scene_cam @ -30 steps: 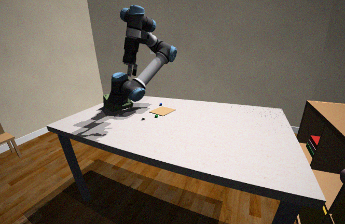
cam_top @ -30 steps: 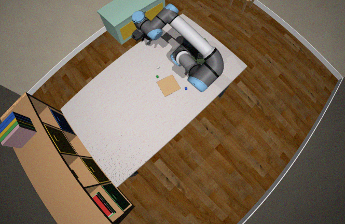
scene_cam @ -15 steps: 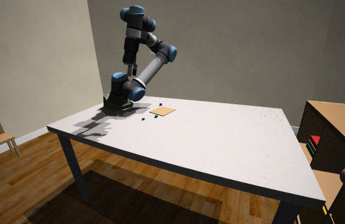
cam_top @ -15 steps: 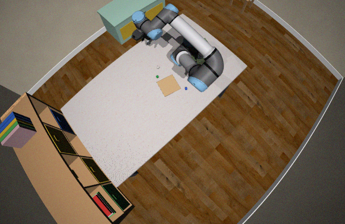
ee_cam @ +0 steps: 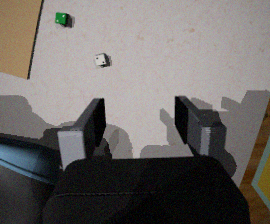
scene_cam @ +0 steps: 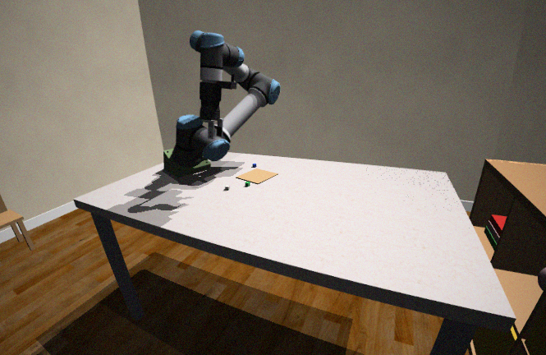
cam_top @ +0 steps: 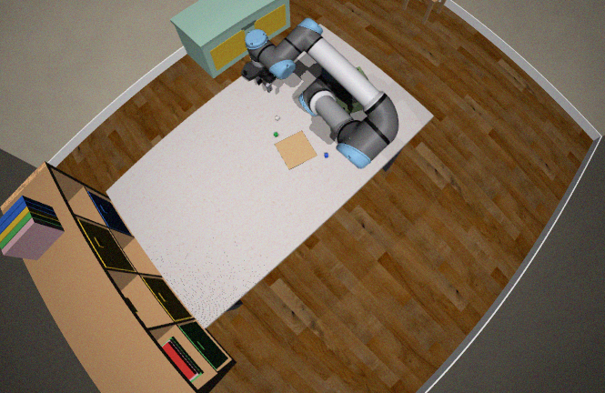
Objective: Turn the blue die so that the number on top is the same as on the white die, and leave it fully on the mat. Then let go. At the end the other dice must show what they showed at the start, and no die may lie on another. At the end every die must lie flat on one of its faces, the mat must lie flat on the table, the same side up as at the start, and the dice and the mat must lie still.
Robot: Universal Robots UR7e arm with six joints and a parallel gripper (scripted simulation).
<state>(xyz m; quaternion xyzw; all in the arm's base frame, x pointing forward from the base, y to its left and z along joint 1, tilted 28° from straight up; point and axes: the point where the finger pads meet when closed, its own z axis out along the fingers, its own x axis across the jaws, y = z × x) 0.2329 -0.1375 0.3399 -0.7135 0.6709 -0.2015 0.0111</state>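
Now: hand 240 mm above the white die, 40 mm to the right of it and 10 mm past it. Also, from my hand: green die: 240 mm below, 100 mm to the left, 60 mm ahead; then blue die: 340 mm to the left, 240 mm below, 20 mm behind; then tan mat: 250 mm below, 220 mm to the left, 50 mm ahead.
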